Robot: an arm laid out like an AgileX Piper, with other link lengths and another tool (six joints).
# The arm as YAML. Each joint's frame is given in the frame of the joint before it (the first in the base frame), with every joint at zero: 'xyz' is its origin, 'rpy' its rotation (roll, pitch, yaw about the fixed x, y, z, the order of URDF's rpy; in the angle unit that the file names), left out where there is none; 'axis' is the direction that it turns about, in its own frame. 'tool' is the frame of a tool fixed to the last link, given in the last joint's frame.
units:
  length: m
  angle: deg
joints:
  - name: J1
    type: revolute
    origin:
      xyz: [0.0, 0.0, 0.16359]
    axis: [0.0, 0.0, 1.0]
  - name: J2
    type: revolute
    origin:
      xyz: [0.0, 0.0, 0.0]
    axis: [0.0, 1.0, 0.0]
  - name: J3
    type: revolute
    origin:
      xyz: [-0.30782, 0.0, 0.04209]
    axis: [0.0, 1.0, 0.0]
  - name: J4
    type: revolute
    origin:
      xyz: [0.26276, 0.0, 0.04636]
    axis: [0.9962, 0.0, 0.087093]
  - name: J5
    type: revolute
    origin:
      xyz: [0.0, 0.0, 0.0]
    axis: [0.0, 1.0, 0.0]
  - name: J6
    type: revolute
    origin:
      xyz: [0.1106, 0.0, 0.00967]
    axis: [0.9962, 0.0, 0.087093]
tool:
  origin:
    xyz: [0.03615, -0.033, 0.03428]
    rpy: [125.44, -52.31, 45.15]
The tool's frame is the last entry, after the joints.
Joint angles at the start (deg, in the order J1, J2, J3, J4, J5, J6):
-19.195 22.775 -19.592 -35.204 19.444 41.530
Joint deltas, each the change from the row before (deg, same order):
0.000 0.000 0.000 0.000 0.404 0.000
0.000 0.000 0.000 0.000 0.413 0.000
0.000 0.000 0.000 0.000 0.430 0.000
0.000 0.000 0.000 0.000 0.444 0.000
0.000 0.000 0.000 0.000 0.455 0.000
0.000 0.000 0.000 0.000 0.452 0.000
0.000 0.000 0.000 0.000 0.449 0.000
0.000 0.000 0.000 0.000 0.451 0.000
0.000 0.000 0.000 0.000 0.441 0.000
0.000 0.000 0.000 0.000 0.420 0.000
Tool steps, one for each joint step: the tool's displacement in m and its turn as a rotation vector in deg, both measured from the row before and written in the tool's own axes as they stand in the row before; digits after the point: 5 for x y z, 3 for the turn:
-0.00090 0.00021 0.00052 -0.070 -0.396 0.040
-0.00092 0.00022 0.00053 -0.072 -0.405 0.041
-0.00095 0.00023 0.00055 -0.075 -0.421 0.043
-0.00098 0.00023 0.00057 -0.077 -0.435 0.044
-0.00101 0.00024 0.00059 -0.079 -0.446 0.045
-0.00100 0.00024 0.00058 -0.078 -0.443 0.045
-0.00100 0.00023 0.00058 -0.078 -0.440 0.045
-0.00100 0.00024 0.00058 -0.078 -0.442 0.045
-0.00098 0.00023 0.00057 -0.076 -0.432 0.044
-0.00093 0.00022 0.00054 -0.073 -0.412 0.042

